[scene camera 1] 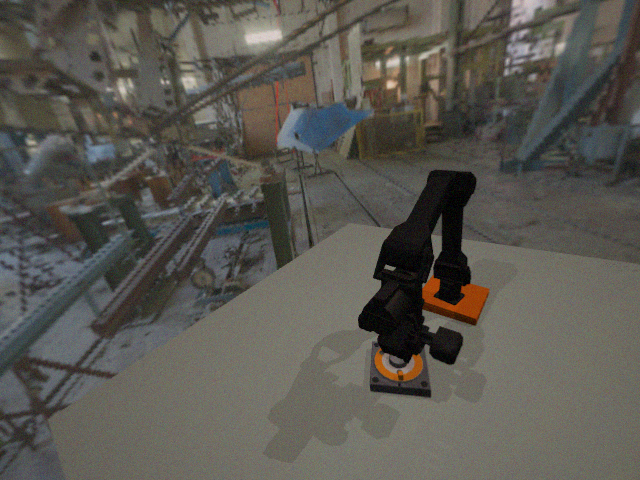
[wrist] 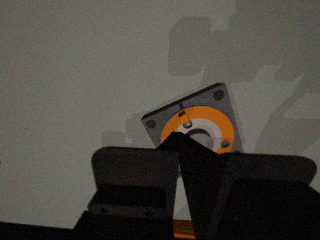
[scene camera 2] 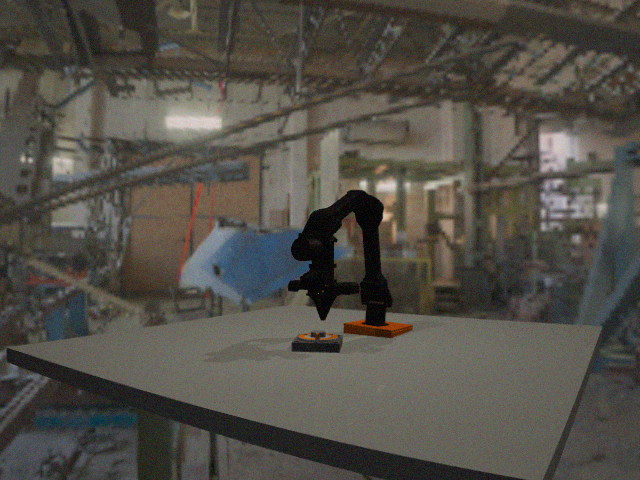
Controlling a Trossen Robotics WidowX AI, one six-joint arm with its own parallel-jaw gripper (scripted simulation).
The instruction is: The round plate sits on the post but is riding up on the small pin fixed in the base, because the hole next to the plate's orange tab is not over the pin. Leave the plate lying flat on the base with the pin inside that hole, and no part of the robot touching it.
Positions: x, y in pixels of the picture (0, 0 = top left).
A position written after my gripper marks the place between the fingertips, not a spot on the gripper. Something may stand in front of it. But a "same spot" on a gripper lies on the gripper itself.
My gripper shows in scene camera 1 (407, 361), in the wrist view and in scene camera 2. One and the same spot on my gripper: (wrist: 135, 186) is (scene camera 2: 326, 294).
